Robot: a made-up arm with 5 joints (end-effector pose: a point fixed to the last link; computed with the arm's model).
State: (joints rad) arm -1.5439 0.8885 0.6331 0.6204 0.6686
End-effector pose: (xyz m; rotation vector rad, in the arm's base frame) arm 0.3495 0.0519 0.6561 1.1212 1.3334 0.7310
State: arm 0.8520 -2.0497 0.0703 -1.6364 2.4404
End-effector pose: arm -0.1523 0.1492 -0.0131 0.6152 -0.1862 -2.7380
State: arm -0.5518 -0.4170 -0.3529 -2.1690 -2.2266
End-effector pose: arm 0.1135 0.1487 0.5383 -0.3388 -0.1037 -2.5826
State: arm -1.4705 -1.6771 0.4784 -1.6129 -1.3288
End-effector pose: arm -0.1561 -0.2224 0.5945 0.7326 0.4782 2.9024
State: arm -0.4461 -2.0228 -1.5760 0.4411 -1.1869
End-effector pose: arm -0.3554 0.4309 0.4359 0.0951 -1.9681 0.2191
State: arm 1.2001 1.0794 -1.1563 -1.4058 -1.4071
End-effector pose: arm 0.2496 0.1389 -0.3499 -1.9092 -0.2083 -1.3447
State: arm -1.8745 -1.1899 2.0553 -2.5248 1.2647
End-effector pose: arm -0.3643 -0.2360 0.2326 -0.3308 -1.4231 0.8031
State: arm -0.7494 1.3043 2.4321 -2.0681 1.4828
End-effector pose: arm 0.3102 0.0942 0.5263 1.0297 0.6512 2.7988
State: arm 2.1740 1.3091 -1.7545 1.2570 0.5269
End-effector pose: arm 0.3210 -0.4369 -0.0620 0.8717 0.2562 -1.3489
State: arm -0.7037 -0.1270 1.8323 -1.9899 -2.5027
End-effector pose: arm 0.1321 0.0411 0.6928 1.4883 1.7446 1.5529
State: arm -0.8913 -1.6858 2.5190 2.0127 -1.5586
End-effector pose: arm -0.2602 0.1110 0.4883 0.3802 2.2513 -0.6753
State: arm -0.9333 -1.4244 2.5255 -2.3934 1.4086
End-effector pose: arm -0.4738 0.0978 0.4384 -0.9241 -0.3810 1.0950
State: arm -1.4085 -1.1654 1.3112 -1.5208 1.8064
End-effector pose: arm -0.3348 -0.0566 0.4670 0.4668 -1.7104 0.6004
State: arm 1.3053 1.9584 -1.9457 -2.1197 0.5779
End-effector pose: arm 0.2748 0.1180 -0.4132 -1.3923 -1.5821 -1.0091
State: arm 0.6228 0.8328 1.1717 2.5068 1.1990
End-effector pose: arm 0.2448 0.0284 -0.0328 -1.1694 0.5683 -2.8022
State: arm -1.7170 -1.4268 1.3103 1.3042 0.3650
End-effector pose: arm -0.0605 -0.4953 0.4659 1.4952 0.8084 -1.1951
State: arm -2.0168 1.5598 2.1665 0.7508 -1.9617
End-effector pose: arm 0.2567 -0.0791 0.4367 -2.2412 -1.3666 0.6955
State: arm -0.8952 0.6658 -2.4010 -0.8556 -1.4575
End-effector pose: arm 0.3208 0.1566 0.5767 1.3081 1.3830 -0.6642
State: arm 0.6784 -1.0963 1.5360 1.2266 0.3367
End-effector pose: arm 0.0603 0.5705 0.2137 -0.8926 -0.6082 -1.3116
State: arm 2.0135 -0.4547 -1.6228 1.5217 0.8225
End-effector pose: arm 0.2453 0.2004 -0.4938 -0.0048 1.4439 -0.5623
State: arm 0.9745 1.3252 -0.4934 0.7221 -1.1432
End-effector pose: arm 0.1299 0.2524 -0.3487 -0.8049 2.0551 -0.0062
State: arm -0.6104 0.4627 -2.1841 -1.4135 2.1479
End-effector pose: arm -0.0328 0.3633 0.5442 -1.2485 1.6144 0.9149
